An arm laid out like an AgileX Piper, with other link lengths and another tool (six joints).
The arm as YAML. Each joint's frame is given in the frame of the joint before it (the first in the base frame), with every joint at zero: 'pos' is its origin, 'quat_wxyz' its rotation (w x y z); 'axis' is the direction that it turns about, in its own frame. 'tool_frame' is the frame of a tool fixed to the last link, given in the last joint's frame.
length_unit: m
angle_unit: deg
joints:
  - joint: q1
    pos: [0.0, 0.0, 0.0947]
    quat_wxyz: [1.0, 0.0, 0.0, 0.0]
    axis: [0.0, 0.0, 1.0]
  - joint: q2
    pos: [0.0, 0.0, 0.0]
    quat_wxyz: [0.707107, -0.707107, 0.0, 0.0]
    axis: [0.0, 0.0, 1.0]
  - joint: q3
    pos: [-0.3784, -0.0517, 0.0]
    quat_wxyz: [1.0, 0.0, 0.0, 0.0]
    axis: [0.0, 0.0, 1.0]
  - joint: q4
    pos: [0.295, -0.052, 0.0]
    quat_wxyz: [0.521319, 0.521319, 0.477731, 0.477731]
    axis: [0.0, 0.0, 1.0]
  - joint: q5
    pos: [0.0, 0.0, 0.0]
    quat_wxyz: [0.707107, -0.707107, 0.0, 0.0]
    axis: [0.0, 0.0, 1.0]
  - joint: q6
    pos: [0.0, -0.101, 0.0]
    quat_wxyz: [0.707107, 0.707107, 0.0, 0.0]
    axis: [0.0, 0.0, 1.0]
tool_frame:
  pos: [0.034, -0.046, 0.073]
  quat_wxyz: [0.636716, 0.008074, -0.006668, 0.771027]
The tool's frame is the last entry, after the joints.
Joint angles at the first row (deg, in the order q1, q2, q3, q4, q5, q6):
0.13, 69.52, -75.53, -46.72, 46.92, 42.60
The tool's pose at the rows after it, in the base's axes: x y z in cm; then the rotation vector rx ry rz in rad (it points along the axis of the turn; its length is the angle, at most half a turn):
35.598 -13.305 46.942 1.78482 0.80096 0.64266
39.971 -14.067 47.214 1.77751 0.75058 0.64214
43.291 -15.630 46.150 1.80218 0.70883 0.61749
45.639 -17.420 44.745 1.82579 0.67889 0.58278
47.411 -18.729 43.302 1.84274 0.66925 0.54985
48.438 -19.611 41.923 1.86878 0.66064 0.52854
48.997 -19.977 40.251 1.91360 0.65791 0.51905
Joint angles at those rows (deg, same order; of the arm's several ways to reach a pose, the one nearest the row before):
0.13, 78.10, -82.95, -51.90, 46.67, 47.85
-0.65, 84.97, -89.60, -54.40, 46.44, 50.83
-2.70, 90.79, -94.47, -54.64, 46.44, 52.16
-4.80, 95.34, -97.85, -54.64, 46.44, 52.75
-6.15, 98.85, -100.11, -54.64, 46.44, 52.83
-7.15, 101.12, -101.28, -53.94, 46.57, 52.94
-7.85, 102.48, -101.27, -51.97, 46.65, 52.92

